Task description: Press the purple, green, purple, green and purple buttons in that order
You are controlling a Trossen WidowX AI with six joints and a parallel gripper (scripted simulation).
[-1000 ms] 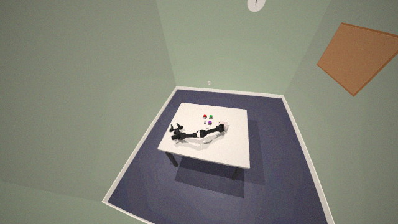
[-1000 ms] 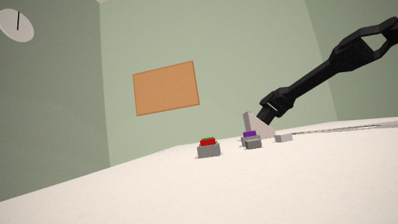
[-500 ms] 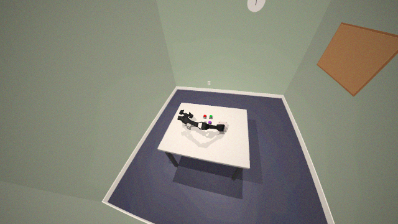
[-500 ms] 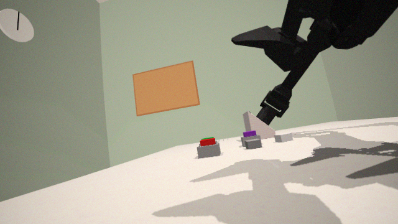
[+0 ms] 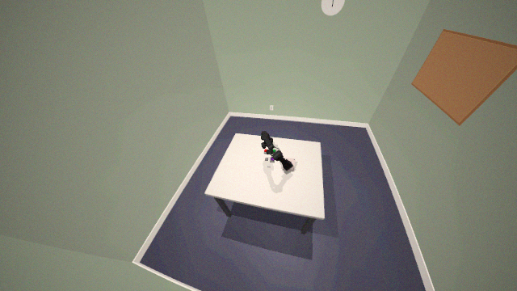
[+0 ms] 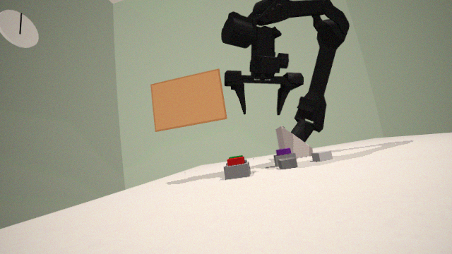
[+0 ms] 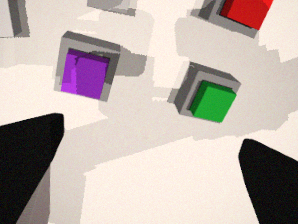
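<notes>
Now: gripper tip 10 cm above the purple button, 4 cm to the right of it and 2 cm past it. Also, from my gripper tip: red button 10 cm below, 8 cm to the right, 6 cm ahead; then green button 10 cm below, 8 cm to the right, 3 cm behind.
</notes>
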